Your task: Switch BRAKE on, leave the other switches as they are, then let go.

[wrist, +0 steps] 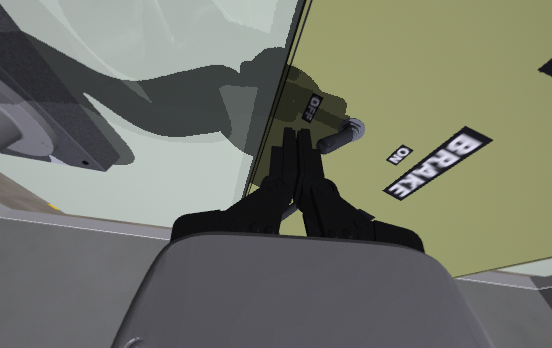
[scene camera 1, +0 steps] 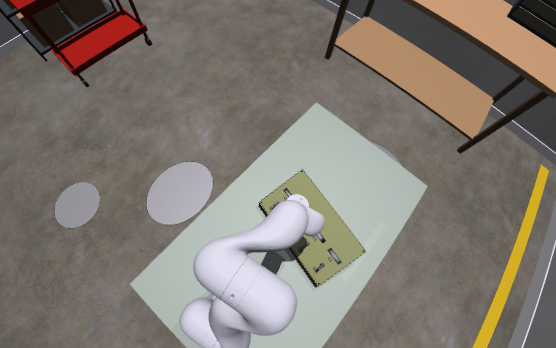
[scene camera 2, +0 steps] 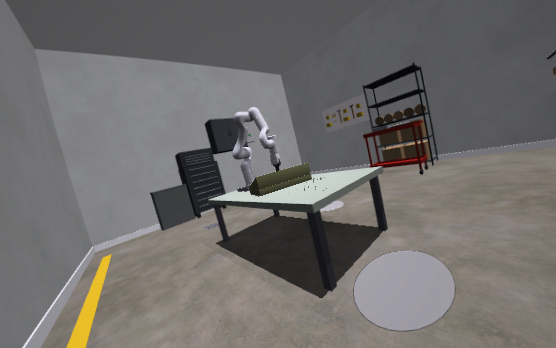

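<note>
My gripper (scene camera 2: 277,168) (wrist: 293,145) is shut and empty. In the wrist view its fingertips are over the left part of the olive panel (scene camera 1: 332,227) (scene camera 2: 282,180) (wrist: 450,75), close beside the BRAKE lever (wrist: 336,142). The grey lever leans down-left from its round base, away from the ON label (wrist: 399,155), with its tip beside the right finger; contact is unclear. The OFF label (wrist: 312,108) is above the fingertips, and the BRAKE label (wrist: 437,163) is to the right. In scene camera 1 the arm hides the gripper and part of the panel.
Another switch lever (scene camera 1: 318,267) stands at the panel's lower end. Part of a further lever (wrist: 289,212) shows behind my fingers. The panel is on a pale green table (scene camera 1: 320,130) (scene camera 2: 350,184). A wooden bench (scene camera 1: 415,75) and a red cart (scene camera 1: 102,42) stand away from the table.
</note>
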